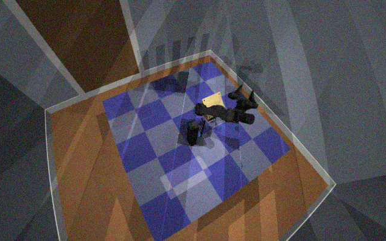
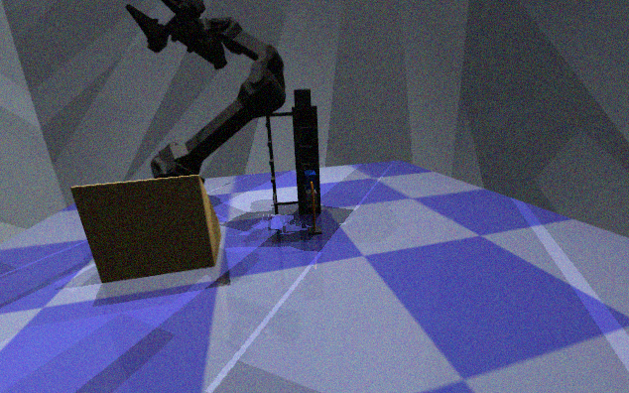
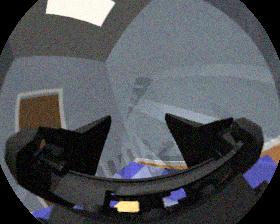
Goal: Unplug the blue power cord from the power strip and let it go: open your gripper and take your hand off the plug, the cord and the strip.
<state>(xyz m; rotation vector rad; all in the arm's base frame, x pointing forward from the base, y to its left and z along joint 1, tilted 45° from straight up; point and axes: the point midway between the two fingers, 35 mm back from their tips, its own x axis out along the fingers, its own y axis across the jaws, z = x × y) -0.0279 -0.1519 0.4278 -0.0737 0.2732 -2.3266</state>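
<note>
My gripper tip is 330 mm short of the blue plug, 110 mm to the left of it and 400 mm above it.
</note>
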